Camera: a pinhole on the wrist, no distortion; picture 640 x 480 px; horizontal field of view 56.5 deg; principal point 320.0 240.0 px. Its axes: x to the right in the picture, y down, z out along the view. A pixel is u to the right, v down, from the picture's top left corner.
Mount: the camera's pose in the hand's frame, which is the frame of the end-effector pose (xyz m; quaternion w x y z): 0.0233 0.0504 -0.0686 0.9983 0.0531 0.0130 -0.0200
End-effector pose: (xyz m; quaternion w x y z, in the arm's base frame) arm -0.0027 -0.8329 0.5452 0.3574 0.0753 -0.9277 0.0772
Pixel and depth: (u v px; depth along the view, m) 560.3 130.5 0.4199
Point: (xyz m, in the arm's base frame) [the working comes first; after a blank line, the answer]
In the camera's frame: 0.1694 -0.0772 0.4199

-0.3526 -0.9917 0.4406
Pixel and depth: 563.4 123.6 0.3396
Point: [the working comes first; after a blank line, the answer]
In the camera's frame: 0.1388 -0.0664 0.3396

-0.2824 -0.9536 0.4741
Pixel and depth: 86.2 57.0 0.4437
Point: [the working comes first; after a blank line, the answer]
In the camera's frame: -0.1742 -0.1363 0.4437

-0.1078 -1.0148 0.1922
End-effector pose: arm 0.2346 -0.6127 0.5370 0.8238 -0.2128 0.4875 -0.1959
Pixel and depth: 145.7 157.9 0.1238
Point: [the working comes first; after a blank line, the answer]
In the camera's frame: -0.0362 -0.0171 0.1238

0.2799 -0.5805 0.5562
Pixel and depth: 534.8 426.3 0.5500
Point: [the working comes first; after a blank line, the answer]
In the camera's frame: 0.1984 0.1721 0.5500

0.7958 -0.5334 0.4920
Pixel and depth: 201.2 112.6 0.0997
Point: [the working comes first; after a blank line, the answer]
In the camera's frame: -0.0199 -0.0213 0.0997

0.2646 -0.5946 0.5355
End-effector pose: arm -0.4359 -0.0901 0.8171 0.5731 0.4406 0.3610 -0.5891
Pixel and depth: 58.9 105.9 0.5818
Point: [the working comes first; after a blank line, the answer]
In the camera's frame: -0.2551 -0.1310 0.5818

-0.6300 -0.4676 1.1913
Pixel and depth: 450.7 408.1 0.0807
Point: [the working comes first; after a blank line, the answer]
In the camera's frame: 0.0177 0.0228 0.0807

-0.3720 -0.1236 0.7860
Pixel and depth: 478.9 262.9 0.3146
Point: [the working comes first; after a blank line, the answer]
In the camera's frame: 0.0839 0.0121 0.3146

-0.4308 -0.3595 0.7970
